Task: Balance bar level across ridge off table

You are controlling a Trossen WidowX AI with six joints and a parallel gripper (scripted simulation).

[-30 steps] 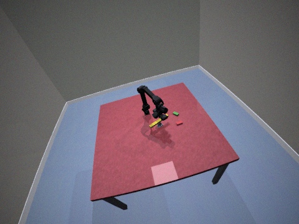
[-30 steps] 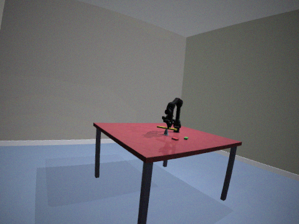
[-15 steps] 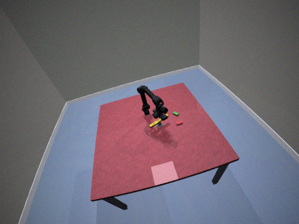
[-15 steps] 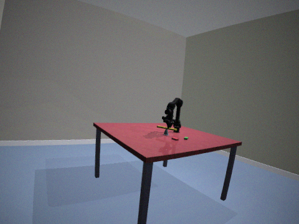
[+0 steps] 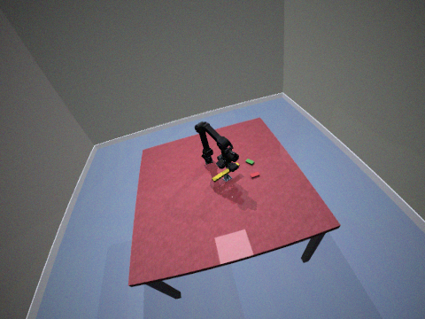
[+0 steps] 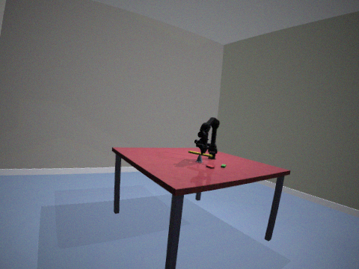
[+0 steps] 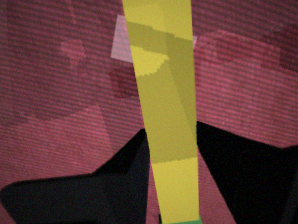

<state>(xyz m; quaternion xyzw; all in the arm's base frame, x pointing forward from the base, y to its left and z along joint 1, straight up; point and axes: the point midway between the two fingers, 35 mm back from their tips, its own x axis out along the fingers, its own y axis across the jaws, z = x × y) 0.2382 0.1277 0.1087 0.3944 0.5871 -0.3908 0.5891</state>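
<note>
Right now the yellow bar is 10 mm ahead of my gripper tip and 30 mm to the right of it. Also, from my gripper tip: red block: 60 mm ahead, 180 mm to the left, 70 mm below; green block: 90 mm behind, 190 mm to the left, 70 mm below.
</note>
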